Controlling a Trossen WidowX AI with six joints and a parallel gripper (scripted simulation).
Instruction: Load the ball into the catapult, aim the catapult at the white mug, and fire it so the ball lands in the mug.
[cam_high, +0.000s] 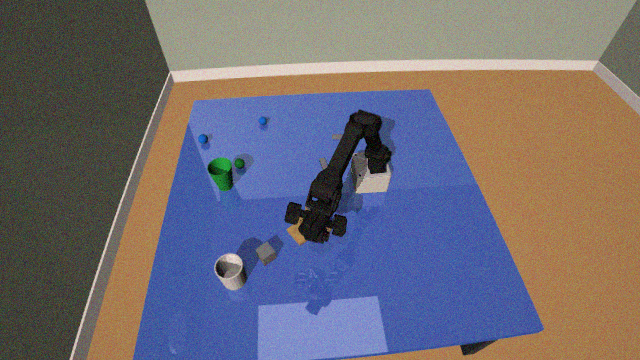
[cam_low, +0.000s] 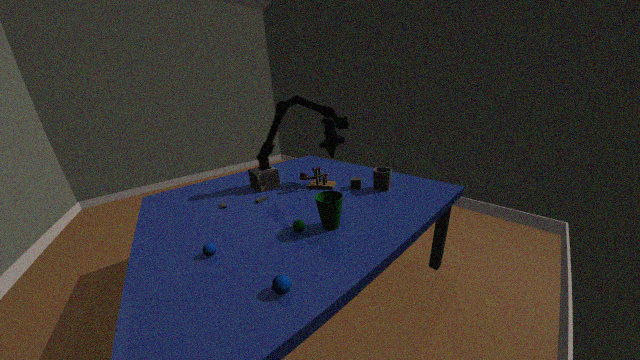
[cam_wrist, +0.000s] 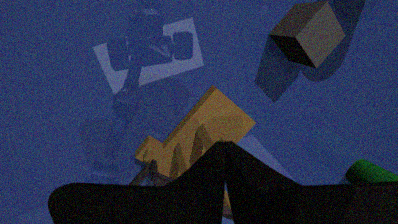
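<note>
Right now my gripper tip is 150 mm to the left of the magenta ball, 90 mm past it and 80 mm above it. Round my gripper tip: wooden catapult: 110 mm to the right, 90 mm below, 40 mm behind; then white mug: 260 mm ahead, 120 mm below, 90 mm to the left; then dark cube: 150 mm ahead, 120 mm below, 20 mm to the left.
</note>
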